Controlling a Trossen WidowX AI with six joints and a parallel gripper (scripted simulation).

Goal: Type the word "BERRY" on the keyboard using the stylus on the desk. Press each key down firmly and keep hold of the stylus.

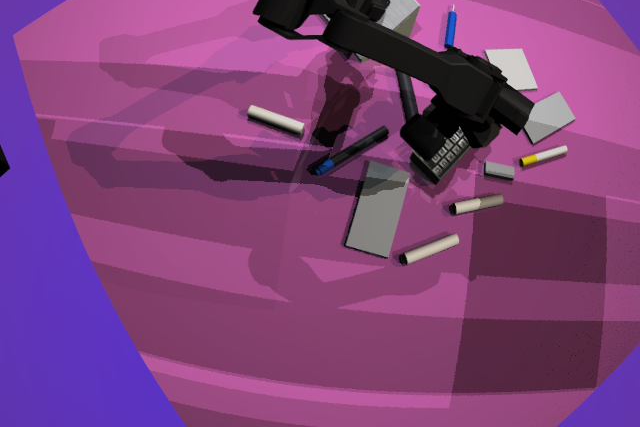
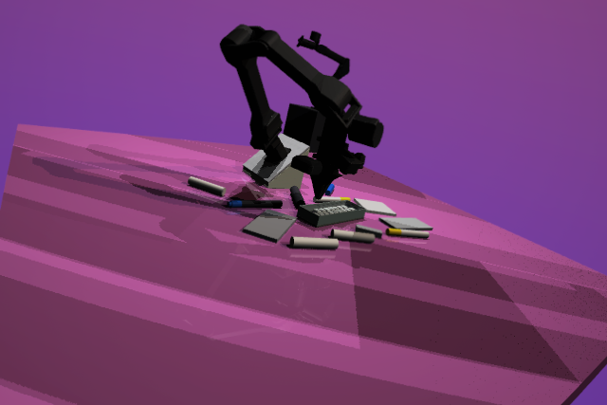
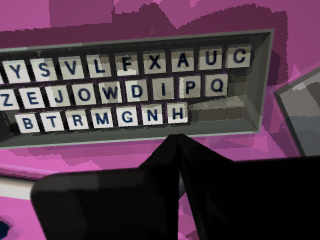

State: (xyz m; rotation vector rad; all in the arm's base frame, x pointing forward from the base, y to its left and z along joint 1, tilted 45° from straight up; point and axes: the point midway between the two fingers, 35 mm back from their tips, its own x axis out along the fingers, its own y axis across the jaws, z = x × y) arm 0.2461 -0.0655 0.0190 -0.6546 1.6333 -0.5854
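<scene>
Right now my gripper tip is 23 cm to the right of the blue stylus, 16 cm past it and 3 cm above it. Round my gripper tip: white pad: 25 cm to the left, 4 cm below, 1 cm behind; then small grey block: 12 cm ahead, 6 cm to the left, 3 cm below; then blue-tipped black marker: 16 cm to the right, 7 cm behind, 3 cm below.
</scene>
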